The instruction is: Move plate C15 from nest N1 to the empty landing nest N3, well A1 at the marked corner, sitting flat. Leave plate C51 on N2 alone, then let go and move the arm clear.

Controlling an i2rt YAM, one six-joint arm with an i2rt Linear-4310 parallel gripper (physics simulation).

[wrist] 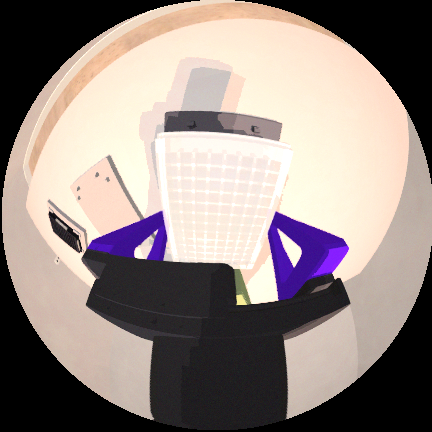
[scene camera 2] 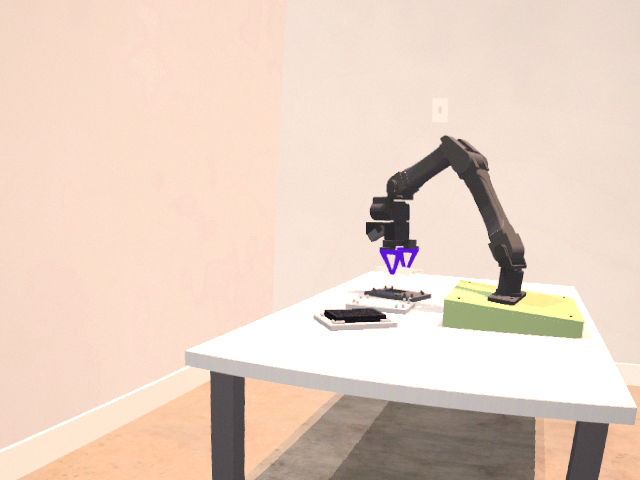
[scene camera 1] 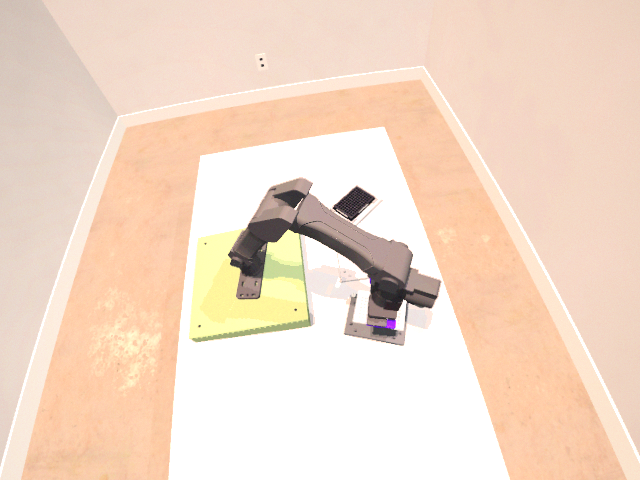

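My gripper [wrist: 217, 214] [scene camera 2: 399, 259] [scene camera 1: 385, 323] has purple fingers and is shut on plate C15 [wrist: 221, 193], a white translucent well plate. It holds the plate level, a little above the dark grey nest N1 [wrist: 225, 123] [scene camera 1: 356, 332] [scene camera 2: 397, 294]. The pale empty nest N3 [wrist: 100, 193] [scene camera 2: 397, 308] [scene camera 1: 347, 274] lies beside N1. The black plate C51 [scene camera 1: 353, 202] [scene camera 2: 355, 313] [wrist: 64, 231] sits on the white nest N2 [scene camera 2: 330, 323], further along the table. In scene camera 2 the held plate is hard to make out.
The arm's base stands on a green slab [scene camera 1: 248, 310] [scene camera 2: 516, 314] on the white table [scene camera 1: 310, 413] [scene camera 2: 413, 371]. The arm's links reach over the table between the slab and the nests. The table's edges are close to the nests on one side.
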